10 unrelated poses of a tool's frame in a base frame.
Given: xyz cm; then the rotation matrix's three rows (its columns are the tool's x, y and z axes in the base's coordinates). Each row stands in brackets.
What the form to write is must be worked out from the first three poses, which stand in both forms.
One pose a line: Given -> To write
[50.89 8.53 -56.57], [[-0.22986 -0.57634 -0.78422], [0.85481 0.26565 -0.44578], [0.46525 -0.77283 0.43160]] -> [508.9 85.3 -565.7 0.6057 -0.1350 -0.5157 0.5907]
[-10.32 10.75 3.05], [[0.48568 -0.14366 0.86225], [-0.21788 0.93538 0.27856], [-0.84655 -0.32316 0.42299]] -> [-103.2 107.5 30.5 0.8432 -0.1784 0.5066 -0.0220]
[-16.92 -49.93 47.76], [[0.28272 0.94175 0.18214], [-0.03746 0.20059 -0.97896], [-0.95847 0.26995 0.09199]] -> [-169.2 -499.3 477.6 0.6276 0.4975 0.4544 -0.3901]
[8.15 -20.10 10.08], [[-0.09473 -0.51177 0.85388], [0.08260 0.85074 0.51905], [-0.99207 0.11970 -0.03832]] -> [81.5 -201.0 100.8 0.6553 -0.1524 0.7042 0.2268]
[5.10 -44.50 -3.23], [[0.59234 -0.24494 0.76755], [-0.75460 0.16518 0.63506], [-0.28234 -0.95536 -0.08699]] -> [51.0 -445.0 -32.3 0.6462 -0.6153 0.4061 -0.1972]
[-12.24 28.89 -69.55], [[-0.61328 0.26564 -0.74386], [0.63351 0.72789 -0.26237], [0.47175 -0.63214 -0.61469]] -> [-122.4 288.9 -695.5 0.3535 -0.2615 -0.8596 0.2601]
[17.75 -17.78 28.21], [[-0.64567 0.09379 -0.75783], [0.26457 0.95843 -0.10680], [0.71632 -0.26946 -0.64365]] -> [177.5 -177.8 282.1 0.4090 -0.0994 -0.9011 0.1044]
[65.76 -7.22 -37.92], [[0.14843 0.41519 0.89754], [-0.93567 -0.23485 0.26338], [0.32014 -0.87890 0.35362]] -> [657.6 -72.2 -379.2 0.5629 -0.5074 0.2565 -0.6000]
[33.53 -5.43 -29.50], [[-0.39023 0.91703 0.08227], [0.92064 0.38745 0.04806], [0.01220 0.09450 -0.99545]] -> [335.3 -54.3 -295.0 0.0210 0.5518 0.8326 0.0428]
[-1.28 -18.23 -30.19], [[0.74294 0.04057 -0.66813], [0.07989 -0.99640 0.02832], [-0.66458 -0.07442 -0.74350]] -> [-12.8 -182.3 -301.9 0.0275 -0.9331 -0.0323 0.3571]
